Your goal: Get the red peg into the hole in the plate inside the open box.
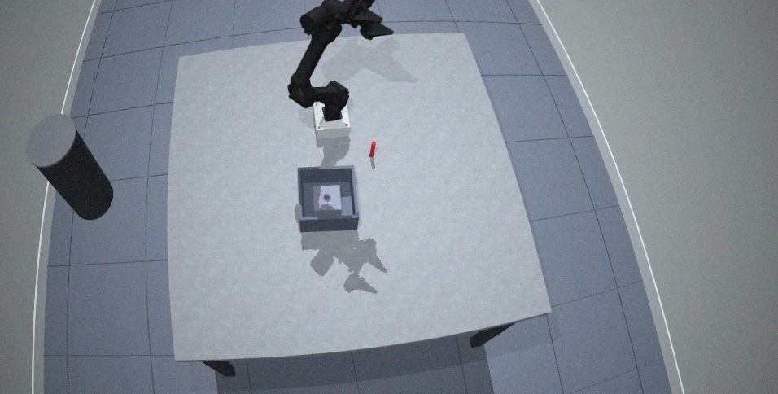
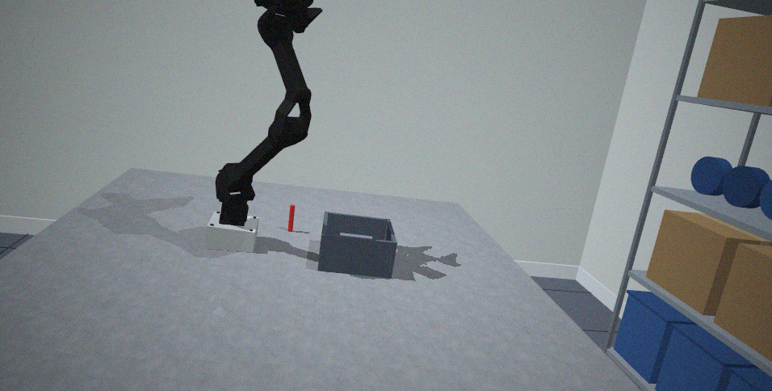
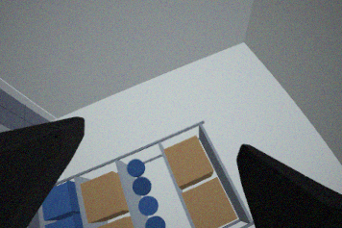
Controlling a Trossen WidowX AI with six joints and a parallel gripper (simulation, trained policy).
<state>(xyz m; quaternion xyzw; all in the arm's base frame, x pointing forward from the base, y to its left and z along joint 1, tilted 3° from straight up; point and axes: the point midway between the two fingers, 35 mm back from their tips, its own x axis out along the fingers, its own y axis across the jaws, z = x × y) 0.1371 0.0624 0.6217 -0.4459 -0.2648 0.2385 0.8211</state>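
Now: gripper tip 64 cm above the red peg, 3 cm to the right of it and 2 cm past it. From my gripper tip the other things lie so: grey box (66 cm below, 17 cm to the right, 13 cm ahead); then grey plate (64 cm below, 17 cm to the right, 13 cm ahead).
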